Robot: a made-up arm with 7 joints. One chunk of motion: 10 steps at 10 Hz.
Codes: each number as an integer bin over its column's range. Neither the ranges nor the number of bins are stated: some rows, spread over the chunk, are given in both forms.
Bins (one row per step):
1: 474 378 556 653 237 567 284
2: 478 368 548 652 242 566 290
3: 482 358 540 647 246 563 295
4: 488 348 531 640 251 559 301
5: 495 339 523 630 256 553 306
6: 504 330 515 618 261 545 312
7: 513 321 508 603 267 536 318
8: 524 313 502 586 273 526 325
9: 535 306 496 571 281 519 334
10: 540 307 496 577 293 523 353
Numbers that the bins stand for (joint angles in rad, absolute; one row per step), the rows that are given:
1: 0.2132 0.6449 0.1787 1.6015 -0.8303 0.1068 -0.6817
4: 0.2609 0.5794 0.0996 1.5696 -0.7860 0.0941 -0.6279
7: 0.3459 0.5205 0.0269 1.4788 -0.7354 0.0577 -0.5741
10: 0.4378 0.4899 -0.0111 1.4151 -0.6532 0.0372 -0.4634
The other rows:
2: 0.2268 0.6230 0.1534 1.5990 -0.8145 0.1052 -0.6627
3: 0.2404 0.6012 0.1281 1.5867 -0.8019 0.1004 -0.6469
5: 0.2847 0.5598 0.0743 1.5450 -0.7702 0.0846 -0.6121
6: 0.3153 0.5401 0.0490 1.5156 -0.7544 0.0720 -0.5931
8: 0.3834 0.5030 0.0079 1.4371 -0.7165 0.0419 -0.5520
9: 0.4208 0.4877 -0.0111 1.4004 -0.6912 0.0308 -0.5235

